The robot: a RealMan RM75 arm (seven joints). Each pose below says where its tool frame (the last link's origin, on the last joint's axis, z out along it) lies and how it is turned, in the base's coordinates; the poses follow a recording.
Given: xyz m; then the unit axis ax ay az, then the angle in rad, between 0 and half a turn.
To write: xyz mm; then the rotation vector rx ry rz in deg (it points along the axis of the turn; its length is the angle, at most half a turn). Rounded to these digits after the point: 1 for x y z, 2 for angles.
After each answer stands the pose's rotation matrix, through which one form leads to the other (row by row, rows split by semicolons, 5 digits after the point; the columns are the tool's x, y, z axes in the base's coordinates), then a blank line. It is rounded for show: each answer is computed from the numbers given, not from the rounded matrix.
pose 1, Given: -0.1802 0.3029 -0.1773 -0.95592 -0.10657 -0.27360 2.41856
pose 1, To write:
-180.2 302.9 -177.3 -132.47 -14.77 -37.91
0.84914 0.35929 0.38713; -0.00277 -0.72993 0.68352; 0.52816 -0.58148 -0.61882

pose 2, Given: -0.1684 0.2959 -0.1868 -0.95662 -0.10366 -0.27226 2.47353
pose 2, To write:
-168.4 295.9 -186.8 -135.58 -14.69 -38.59
0.84850 0.34567 0.40070; 0.00835 -0.76584 0.64297; 0.52913 -0.54222 -0.65271

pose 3, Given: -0.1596 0.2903 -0.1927 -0.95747 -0.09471 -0.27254 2.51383
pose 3, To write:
-159.6 290.3 -192.7 -137.91 -13.64 -39.25
0.84938 0.32415 0.41652; 0.00400 -0.79311 0.60906; 0.52777 -0.51565 -0.67495

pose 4, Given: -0.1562 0.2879 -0.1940 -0.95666 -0.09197 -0.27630 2.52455
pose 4, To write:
-156.2 287.9 -194.0 -138.38 -13.30 -39.97
0.84604 0.31962 0.42669; -0.00013 -0.80024 0.59969; 0.53312 -0.50741 -0.67699

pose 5, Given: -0.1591 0.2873 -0.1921 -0.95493 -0.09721 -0.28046 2.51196
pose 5, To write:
-159.1 287.3 -192.1 -137.44 -13.99 -40.37
0.84068 0.33301 0.42704; 0.00271 -0.79116 0.61161; 0.54153 -0.51301 -0.66601

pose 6, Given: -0.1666 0.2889 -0.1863 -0.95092 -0.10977 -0.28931 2.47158
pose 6, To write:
-166.6 288.9 -186.3 -134.66 -15.54 -40.97
0.82920 0.36586 0.42258; 0.00654 -0.76232 0.64717; 0.55891 -0.53387 -0.63451

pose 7, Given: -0.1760 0.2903 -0.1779 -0.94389 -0.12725 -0.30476 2.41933
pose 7, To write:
-176.0 290.3 -177.9 -130.84 -17.64 -42.25
0.80909 0.41170 0.41937; 0.00876 -0.72197 0.69187; 0.58762 -0.55611 -0.58775

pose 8, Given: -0.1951 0.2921 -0.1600 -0.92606 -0.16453 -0.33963 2.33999
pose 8, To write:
-195.1 292.1 -160.0 -124.16 -22.06 -45.53
0.75852 0.50236 0.41507; 0.01433 -0.64966 0.76009; 0.65149 -0.57060 -0.49998

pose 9, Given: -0.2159 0.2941 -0.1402 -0.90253 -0.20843 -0.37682 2.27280
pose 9, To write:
-215.9 294.1 -140.2 -117.53 -27.14 -49.07
0.69482 0.59731 0.40056; 0.02187 -0.57425 0.81839; 0.71885 -0.55987 -0.41206

